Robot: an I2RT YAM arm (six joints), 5 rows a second.
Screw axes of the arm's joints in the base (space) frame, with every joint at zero. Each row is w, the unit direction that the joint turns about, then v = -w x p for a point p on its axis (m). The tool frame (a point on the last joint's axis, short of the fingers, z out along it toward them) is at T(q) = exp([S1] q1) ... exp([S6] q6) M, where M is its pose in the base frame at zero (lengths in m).
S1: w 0 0 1 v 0.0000 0.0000 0.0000
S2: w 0 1 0 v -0.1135 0.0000 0.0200
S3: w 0 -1 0 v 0.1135 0.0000 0.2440
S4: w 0 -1 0 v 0.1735 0.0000 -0.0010
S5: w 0 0 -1 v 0.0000 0.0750 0.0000
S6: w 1 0 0 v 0.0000 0.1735 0.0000
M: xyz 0.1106 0.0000 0.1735 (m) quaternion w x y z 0.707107 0 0.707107 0
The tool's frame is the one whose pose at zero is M.
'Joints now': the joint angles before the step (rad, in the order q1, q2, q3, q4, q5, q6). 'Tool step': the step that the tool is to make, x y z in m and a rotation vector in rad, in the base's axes. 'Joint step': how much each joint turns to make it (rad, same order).
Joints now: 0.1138, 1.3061, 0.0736, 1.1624, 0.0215, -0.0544
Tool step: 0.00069, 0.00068, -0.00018, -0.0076, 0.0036, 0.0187
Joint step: -0.0003, 0.0023, 0.0033, -0.0053, -0.0184, -0.0085
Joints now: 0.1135, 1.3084, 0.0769, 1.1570, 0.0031, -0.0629
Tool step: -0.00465, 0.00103, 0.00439, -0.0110, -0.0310, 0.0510
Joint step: -0.0015, -0.0446, -0.0128, -0.0027, -0.0515, -0.0175
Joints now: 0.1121, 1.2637, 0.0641, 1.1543, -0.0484, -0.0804
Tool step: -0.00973, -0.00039, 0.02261, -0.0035, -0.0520, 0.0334
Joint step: -0.0032, -0.2370, 0.0161, -0.2025, -0.0364, -0.0100
